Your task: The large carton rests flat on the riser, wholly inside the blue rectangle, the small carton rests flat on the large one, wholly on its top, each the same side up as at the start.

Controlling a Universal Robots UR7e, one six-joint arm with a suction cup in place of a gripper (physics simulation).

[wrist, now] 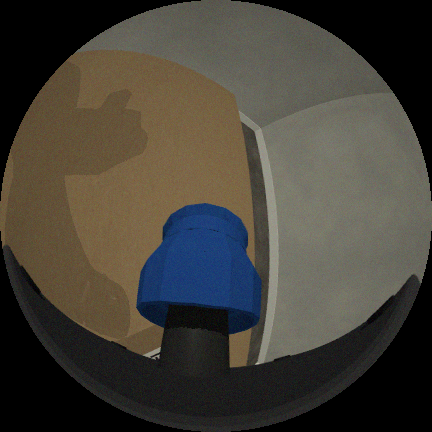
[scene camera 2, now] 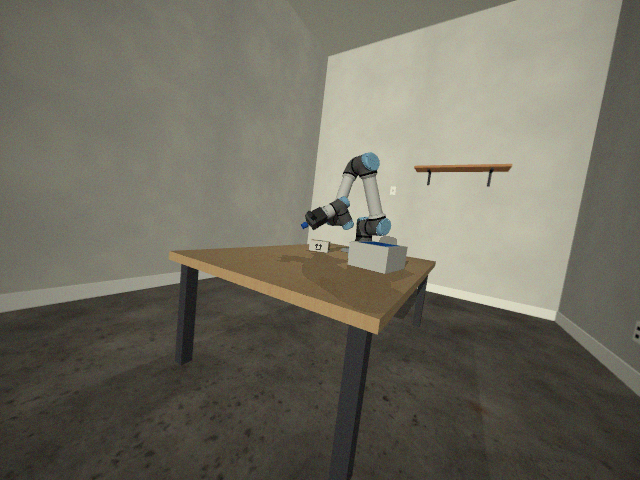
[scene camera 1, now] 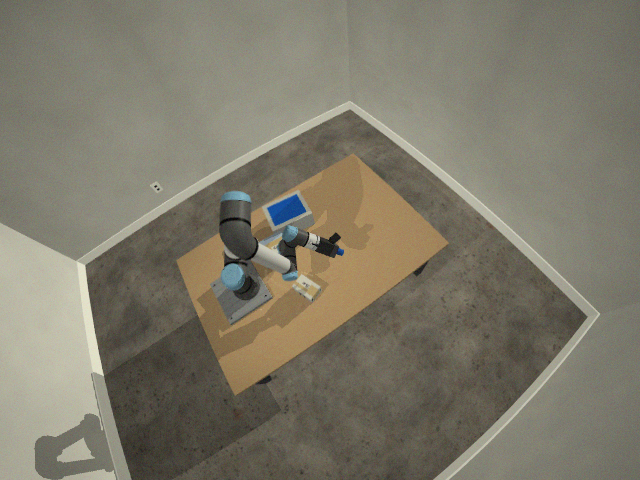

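Observation:
A white carton with a tan band (scene camera 1: 306, 287) and black arrows on its side (scene camera 2: 318, 245) rests flat on the table; a sliver of it shows in the wrist view (wrist: 152, 354). Another pale object with tan (scene camera 1: 272, 240), perhaps the other carton, is mostly hidden behind the arm; which carton is the large one I cannot tell. The grey riser (scene camera 1: 301, 225) (scene camera 2: 367, 256) has a blue rectangle (scene camera 1: 286, 209) on top, with no carton on it. My blue suction cup (scene camera 1: 340, 252) (scene camera 2: 303, 225) (wrist: 205, 216) is open and bare, tilted in the air above the table, away from the carton and riser.
The arm stands on a grey base plate (scene camera 1: 227, 304) at one end of the wooden table (scene camera 1: 392, 222) (scene camera 2: 248, 266). A rounded grey thing (scene camera 2: 387, 240) shows behind the riser. A wall shelf (scene camera 2: 462, 167) hangs beyond the table.

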